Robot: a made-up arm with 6 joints. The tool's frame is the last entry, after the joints.
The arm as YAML. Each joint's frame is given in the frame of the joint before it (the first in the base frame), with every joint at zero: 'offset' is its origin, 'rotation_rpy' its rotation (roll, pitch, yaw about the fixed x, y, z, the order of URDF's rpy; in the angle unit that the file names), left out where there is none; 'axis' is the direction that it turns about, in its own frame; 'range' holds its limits. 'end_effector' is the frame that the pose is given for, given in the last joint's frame.
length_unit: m
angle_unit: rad
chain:
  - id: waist
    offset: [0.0, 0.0, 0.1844]
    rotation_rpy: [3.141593, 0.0, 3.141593]
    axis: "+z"
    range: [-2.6, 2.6]
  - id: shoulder
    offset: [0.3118, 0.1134, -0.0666]
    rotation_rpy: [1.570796, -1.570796, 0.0]
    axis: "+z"
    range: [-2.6, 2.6]
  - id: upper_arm
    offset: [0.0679, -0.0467, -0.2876]
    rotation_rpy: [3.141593, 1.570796, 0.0]
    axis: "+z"
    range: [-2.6, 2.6]
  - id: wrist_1
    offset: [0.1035, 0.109, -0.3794]
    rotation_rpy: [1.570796, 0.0, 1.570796]
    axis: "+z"
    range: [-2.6, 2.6]
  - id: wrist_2
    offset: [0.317, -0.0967, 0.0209]
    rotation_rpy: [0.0, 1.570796, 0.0]
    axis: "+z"
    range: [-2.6, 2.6]
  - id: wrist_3
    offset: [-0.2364, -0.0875, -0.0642]
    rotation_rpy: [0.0, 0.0, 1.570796]
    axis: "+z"
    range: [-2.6, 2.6]
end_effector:
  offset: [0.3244, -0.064, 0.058]
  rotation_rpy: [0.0, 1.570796, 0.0]
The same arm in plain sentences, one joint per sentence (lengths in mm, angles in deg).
The arm has six revolute joints in a row. What follows holds with every joint at zero, and every direction is one of the base frame's. Joint 1 sits 184.4 mm along +z from the base frame's origin and rotates about -z, from -148.97 to 148.97 deg. Joint 2 sits 311.8 mm along -x and 113.4 mm along +y and 66.6 mm along +z from joint 1 and rotates about -y, from -148.97 to 148.97 deg. Joint 3 sits 46.7 mm along -x and 287.6 mm along +y and 67.9 mm along -z from joint 2 and rotates about +z, from -148.97 to 148.97 deg. Joint 4 sits 109.0 mm along -x and 103.5 mm along +y and 379.4 mm along -z from joint 3 and rotates about +y, from -148.97 to 148.97 deg. Joint 5 sits 317.0 mm along -x and 20.9 mm along +y and 96.7 mm along -z from joint 4 and rotates about -x, from -148.97 to 148.97 deg. Joint 6 sits 64.2 mm along +x and 236.4 mm along +y and 87.5 mm along -z from joint 5 and rotates about -x, from -148.97 to 148.97 deg. The tool frame, which is the frame that the pose is given for, sits 58.0 mm along -x and 64.0 mm along -y and 324.4 mm along +z from joint 6; its axes are the base frame's turned by roll 0.00, pitch 0.00 and yaw 0.00 deg (as in URDF: about the fixed x, then y, then z).
